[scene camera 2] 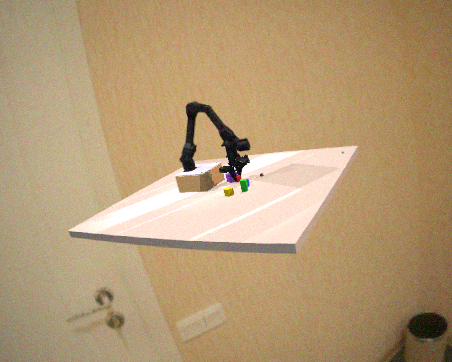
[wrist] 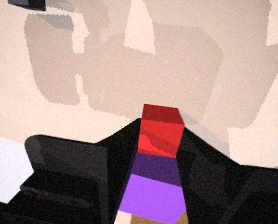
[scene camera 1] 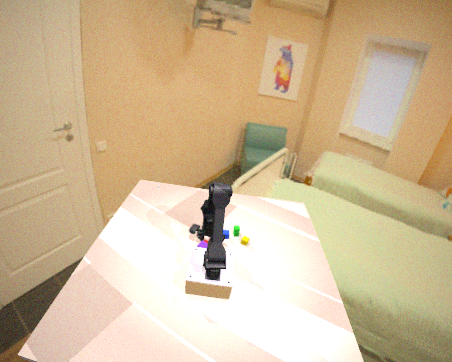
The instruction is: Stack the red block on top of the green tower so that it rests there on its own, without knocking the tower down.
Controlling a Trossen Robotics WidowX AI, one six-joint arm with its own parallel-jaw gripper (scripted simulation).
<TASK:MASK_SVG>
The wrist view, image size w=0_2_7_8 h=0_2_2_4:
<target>gripper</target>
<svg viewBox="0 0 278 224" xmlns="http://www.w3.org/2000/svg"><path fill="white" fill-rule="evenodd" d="M185 127L176 157L189 224L278 224L278 169L240 165ZM141 118L137 118L119 131L96 143L70 140L46 134L29 136L25 140L24 148L34 172L20 185L21 191L16 193L9 203L0 201L0 224L114 224L138 150Z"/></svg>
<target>red block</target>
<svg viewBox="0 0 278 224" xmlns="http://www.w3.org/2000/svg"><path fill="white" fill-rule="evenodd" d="M144 104L137 153L176 158L185 128L185 123L178 108Z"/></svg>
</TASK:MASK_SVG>
